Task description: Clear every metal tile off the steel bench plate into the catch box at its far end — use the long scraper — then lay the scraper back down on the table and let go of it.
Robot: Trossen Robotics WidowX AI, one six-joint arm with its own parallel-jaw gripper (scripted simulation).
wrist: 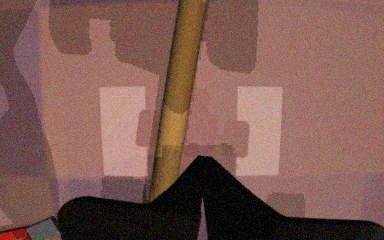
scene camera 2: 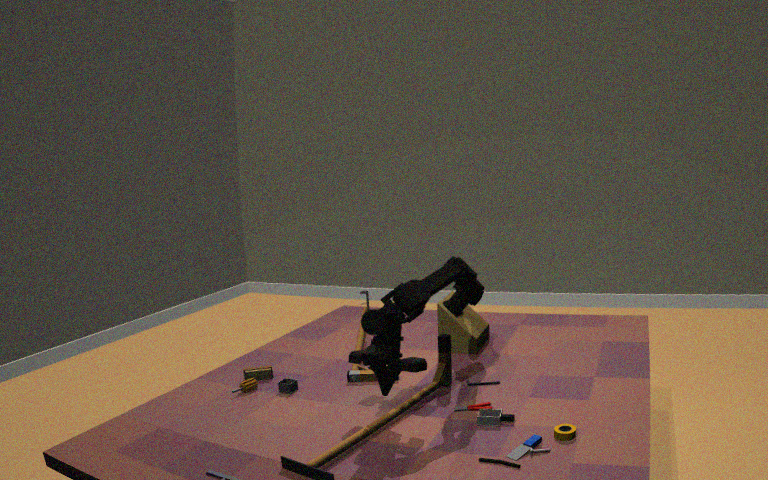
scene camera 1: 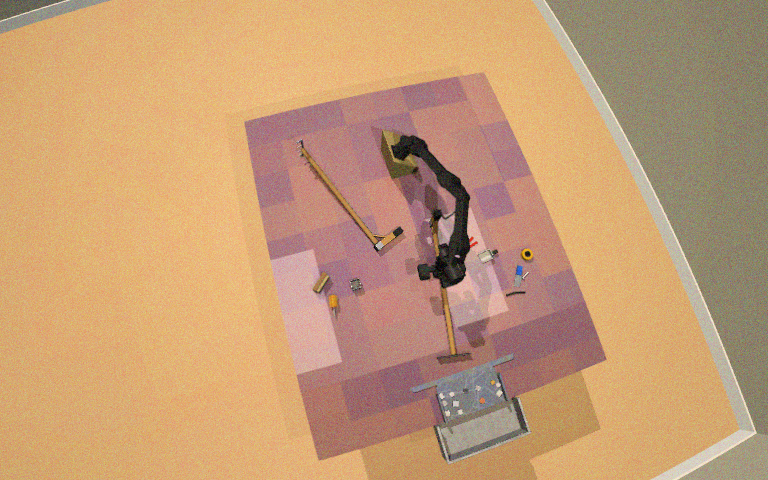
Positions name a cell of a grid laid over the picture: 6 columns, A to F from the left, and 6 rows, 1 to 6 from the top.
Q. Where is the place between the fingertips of my gripper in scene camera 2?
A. At D5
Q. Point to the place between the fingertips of my gripper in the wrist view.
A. D5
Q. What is my gripper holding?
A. Nothing.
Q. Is my gripper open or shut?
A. Shut.
